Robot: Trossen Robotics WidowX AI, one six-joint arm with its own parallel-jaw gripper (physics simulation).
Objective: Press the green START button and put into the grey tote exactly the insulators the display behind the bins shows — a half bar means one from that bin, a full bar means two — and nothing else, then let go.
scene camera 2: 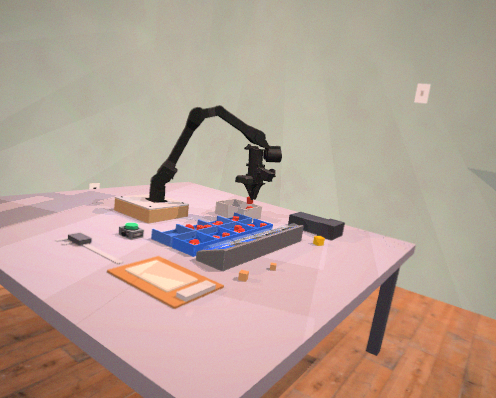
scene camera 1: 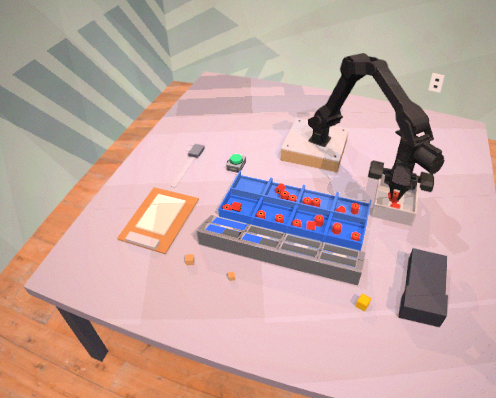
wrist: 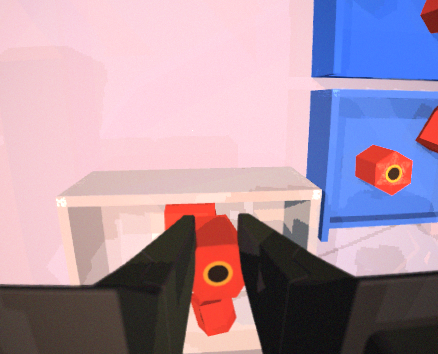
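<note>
My gripper (scene camera 1: 395,192) (scene camera 2: 253,196) (wrist: 216,225) is shut on a red insulator (scene camera 1: 394,198) (scene camera 2: 249,200) (wrist: 217,287) and holds it upright above the grey tote (scene camera 1: 393,212) (scene camera 2: 231,212) (wrist: 189,200). Two more red insulators lie inside the tote, one (wrist: 182,212) near its far wall in the wrist view and one (wrist: 216,319) partly behind the held one. The blue bins (scene camera 1: 303,199) (scene camera 2: 170,236) hold several red insulators; the back left bin looks empty. The display (scene camera 1: 280,256) (scene camera 2: 260,252) shows a full bar and a half bar at far left, and a half bar in the second window. The START button (scene camera 1: 236,159) (scene camera 2: 131,226) is green.
A dark block (scene camera 1: 425,287) (scene camera 2: 316,226) stands near the tote. A yellow cube (scene camera 1: 363,302) (scene camera 2: 319,241) and two small orange cubes (scene camera 1: 189,259) (scene camera 1: 231,276) lie before the display. An orange board (scene camera 1: 172,240) (scene camera 2: 120,273) and a grey-headed tool (scene camera 1: 196,150) (scene camera 2: 79,238) lie left.
</note>
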